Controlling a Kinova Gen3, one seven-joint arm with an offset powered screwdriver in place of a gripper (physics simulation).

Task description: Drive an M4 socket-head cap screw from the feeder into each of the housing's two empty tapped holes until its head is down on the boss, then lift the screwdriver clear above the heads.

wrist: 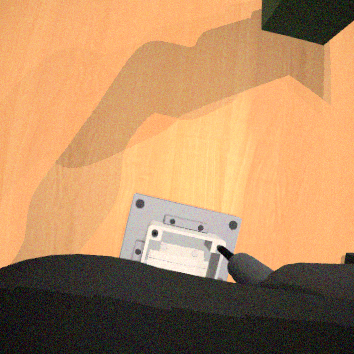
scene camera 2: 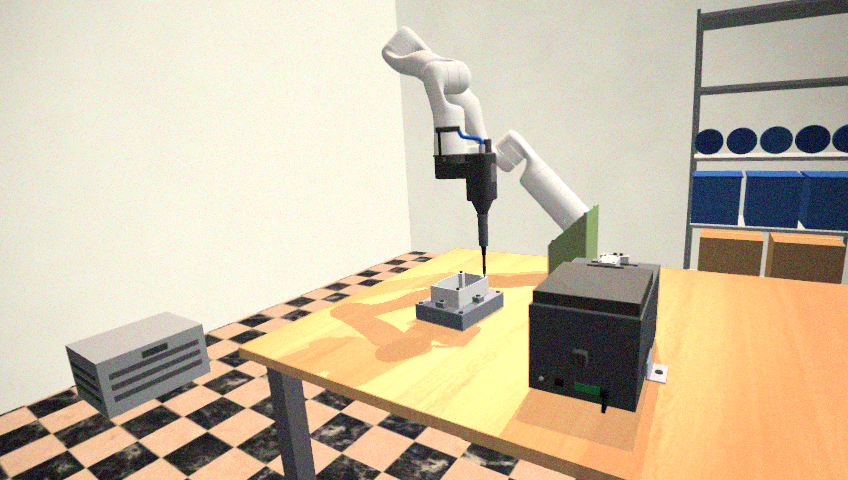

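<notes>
The black screwdriver (scene camera 2: 484, 275) (wrist: 220, 247) points straight down, its bit tip at a corner boss of the housing. The light grey, open-topped housing (scene camera 2: 443, 296) (wrist: 180, 229) sits on a grey fixture plate (scene camera 2: 439, 315) (wrist: 131, 220). In the wrist view the bit comes in from the right and covers that boss; whether a screw is under the tip is hidden. A dark round spot (wrist: 154, 233) shows on another corner of the housing; screw head or hole is hard to tell. The black feeder box (scene camera 2: 586, 333) stands on the table, right of the housing in the scene view.
A green panel (scene camera 2: 570, 245) stands by the arm's base, behind the feeder. A dark green block (wrist: 306, 21) shows at the wrist view's top right. The wooden table (scene camera 2: 368, 380) carries the arm's shadow. A grey cabinet (scene camera 2: 139, 356) and a shelf rack (scene camera 2: 697, 118) stand beyond the table.
</notes>
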